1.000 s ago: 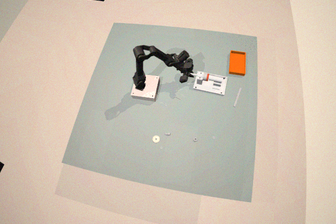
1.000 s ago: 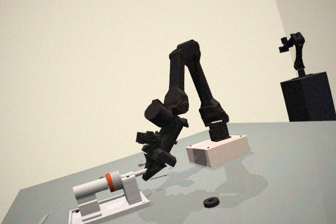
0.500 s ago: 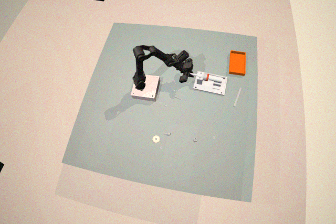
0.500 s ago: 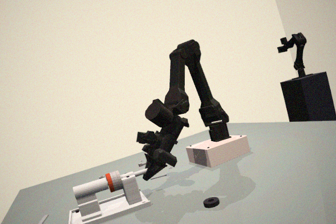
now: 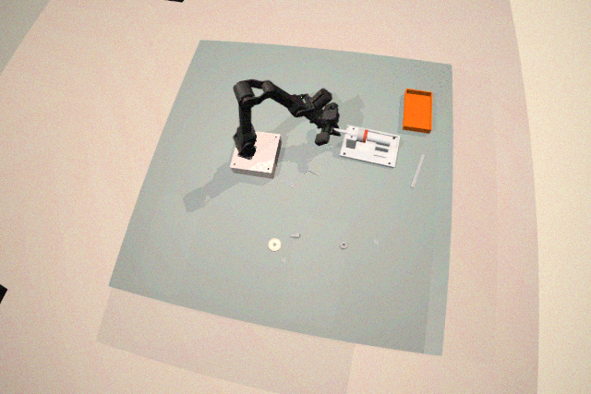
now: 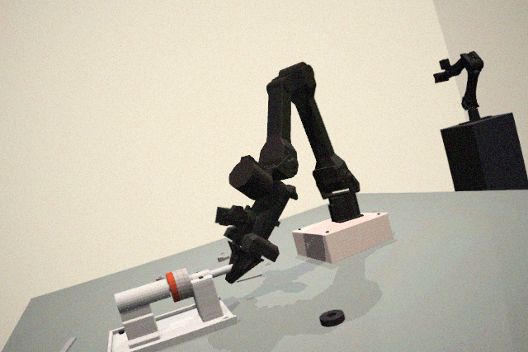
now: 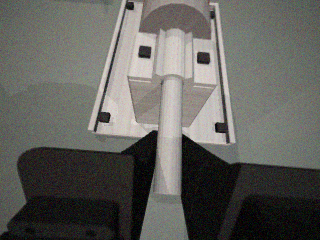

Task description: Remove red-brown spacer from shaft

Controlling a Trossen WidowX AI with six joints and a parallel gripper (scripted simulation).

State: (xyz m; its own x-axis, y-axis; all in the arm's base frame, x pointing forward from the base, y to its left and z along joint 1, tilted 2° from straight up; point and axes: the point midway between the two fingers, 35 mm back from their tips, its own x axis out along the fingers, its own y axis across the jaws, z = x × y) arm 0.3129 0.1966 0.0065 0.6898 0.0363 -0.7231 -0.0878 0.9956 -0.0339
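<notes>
Now: gripper tip 60 mm short of the grey shaft and 20 mm below it. Also, from my gripper tip: black ring: 200 mm to the left, 120 mm behind, 50 mm below; orange-red spacer: 100 mm ahead, 20 mm above, 10 mm to the left; grey spacer: 80 mm ahead, 20 mm above, 10 mm to the left.
</notes>
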